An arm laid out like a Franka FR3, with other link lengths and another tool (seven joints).
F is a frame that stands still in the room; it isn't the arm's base.
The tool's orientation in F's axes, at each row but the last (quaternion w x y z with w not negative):
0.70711 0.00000 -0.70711 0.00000
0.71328 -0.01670 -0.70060 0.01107
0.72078 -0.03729 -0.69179 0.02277
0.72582 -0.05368 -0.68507 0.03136
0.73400 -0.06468 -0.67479 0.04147
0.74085 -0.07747 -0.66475 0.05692
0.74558 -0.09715 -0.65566 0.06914
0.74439 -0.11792 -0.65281 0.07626
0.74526 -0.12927 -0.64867 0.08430
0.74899 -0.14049 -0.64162 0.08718
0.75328 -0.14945 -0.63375 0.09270
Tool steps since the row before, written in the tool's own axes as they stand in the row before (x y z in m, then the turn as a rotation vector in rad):
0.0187 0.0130 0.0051 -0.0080 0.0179 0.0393
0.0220 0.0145 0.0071 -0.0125 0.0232 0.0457
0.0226 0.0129 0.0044 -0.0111 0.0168 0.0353
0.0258 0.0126 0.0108 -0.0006 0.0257 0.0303
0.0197 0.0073 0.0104 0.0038 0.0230 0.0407
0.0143 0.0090 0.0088 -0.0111 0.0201 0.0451
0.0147 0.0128 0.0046 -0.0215 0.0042 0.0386
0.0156 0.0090 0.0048 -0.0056 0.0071 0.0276
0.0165 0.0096 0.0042 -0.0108 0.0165 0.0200
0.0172 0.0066 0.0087 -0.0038 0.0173 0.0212
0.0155 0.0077 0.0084 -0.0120 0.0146 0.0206
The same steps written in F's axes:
-0.0051 0.0130 0.0187 -0.0393 0.0179 -0.0080
-0.0066 0.0154 0.0215 -0.0457 0.0231 -0.0126
-0.0032 0.0149 0.0216 -0.0354 0.0166 -0.0111
-0.0089 0.0160 0.0246 -0.0295 0.0265 -0.0020
-0.0085 0.0105 0.0191 -0.0396 0.0249 0.0036
-0.0070 0.0119 0.0132 -0.0457 0.0194 -0.0100
-0.0023 0.0161 0.0117 -0.0410 0.0012 -0.0170
-0.0023 0.0132 0.0130 -0.0278 0.0074 -0.0040
-0.0014 0.0143 0.0132 -0.0206 0.0142 -0.0127
-0.0055 0.0124 0.0152 -0.0206 0.0173 -0.0062
-0.0051 0.0132 0.0130 -0.0217 0.0120 -0.0130

